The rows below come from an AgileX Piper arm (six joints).
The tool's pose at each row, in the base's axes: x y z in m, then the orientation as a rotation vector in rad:
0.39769, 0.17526, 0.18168, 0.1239, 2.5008, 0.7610
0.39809, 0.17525, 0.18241, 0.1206, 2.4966, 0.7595
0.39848, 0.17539, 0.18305, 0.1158, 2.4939, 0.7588
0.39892, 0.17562, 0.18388, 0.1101, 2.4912, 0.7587
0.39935, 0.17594, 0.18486, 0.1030, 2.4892, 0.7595
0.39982, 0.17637, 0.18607, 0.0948, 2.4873, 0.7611
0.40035, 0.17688, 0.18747, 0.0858, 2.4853, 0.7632
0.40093, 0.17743, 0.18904, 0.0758, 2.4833, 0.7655
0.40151, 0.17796, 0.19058, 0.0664, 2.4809, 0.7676
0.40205, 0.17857, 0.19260, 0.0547, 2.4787, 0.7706
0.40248, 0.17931, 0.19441, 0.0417, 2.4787, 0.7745
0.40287, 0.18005, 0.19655, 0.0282, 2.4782, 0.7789
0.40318, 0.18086, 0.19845, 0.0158, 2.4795, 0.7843
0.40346, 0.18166, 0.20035, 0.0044, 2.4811, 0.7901
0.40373, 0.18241, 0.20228, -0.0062, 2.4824, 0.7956
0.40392, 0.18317, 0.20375, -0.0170, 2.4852, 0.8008
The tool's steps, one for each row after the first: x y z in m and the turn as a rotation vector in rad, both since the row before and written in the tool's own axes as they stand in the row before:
-0.00068, 0.00036, -0.00032, -0.0007, -0.0037, -0.0035
-0.00060, 0.00044, -0.00018, -0.0011, -0.0019, -0.0040
-0.00071, 0.00061, -0.00025, -0.0017, -0.0015, -0.0045
-0.00075, 0.00077, -0.00031, -0.0024, -0.0004, -0.0051
-0.00087, 0.00098, -0.00039, -0.0032, 0.0001, -0.0056
-0.00100, 0.00114, -0.00045, -0.0037, 0.0003, -0.0061
-0.00112, 0.00125, -0.00052, -0.0040, 0.0006, -0.0067
-0.00112, 0.00121, -0.00051, -0.0038, 0.0001, -0.0064
-0.00131, 0.00154, -0.00082, -0.0049, 0.0010, -0.0077
-0.00110, 0.00154, -0.00065, -0.0052, 0.0035, -0.0079
-0.00124, 0.00172, -0.00090, -0.0058, 0.0033, -0.0082
-0.00105, 0.00165, -0.00073, -0.0058, 0.0051, -0.0067
-0.00103, 0.00164, -0.00074, -0.0058, 0.0053, -0.0058
-0.00105, 0.00162, -0.00079, -0.0055, 0.0048, -0.0054
-0.00076, 0.00139, -0.00051, -0.0050, 0.0062, -0.0053

